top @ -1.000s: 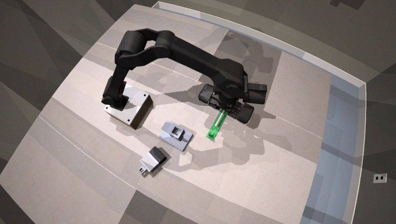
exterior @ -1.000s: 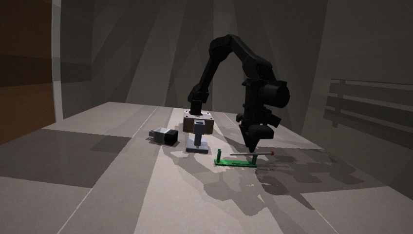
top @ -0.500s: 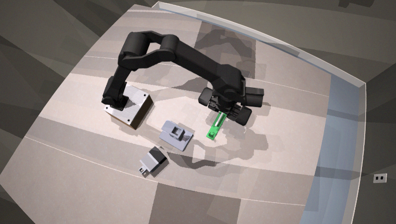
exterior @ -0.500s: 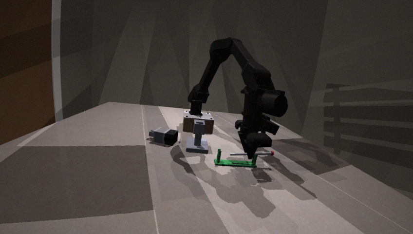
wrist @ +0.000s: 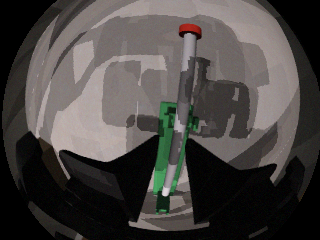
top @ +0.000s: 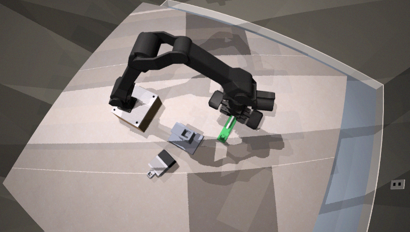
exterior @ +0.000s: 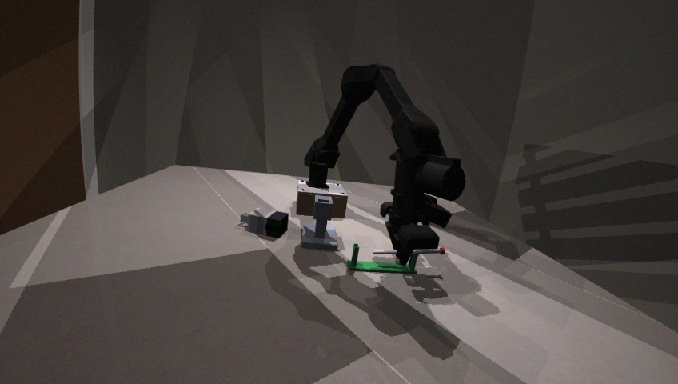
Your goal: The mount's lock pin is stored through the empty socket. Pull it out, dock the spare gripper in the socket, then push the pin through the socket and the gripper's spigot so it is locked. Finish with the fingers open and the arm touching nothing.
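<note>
Right now my gripper tip is 1 cm past the green cradle, 4 cm to the left of it and 1 cm below it. The rest, counted from my gripper tip: grey mount: 14 cm behind, 14 cm to the right, 3 cm above; spare gripper: 20 cm behind, 27 cm to the right.
</note>
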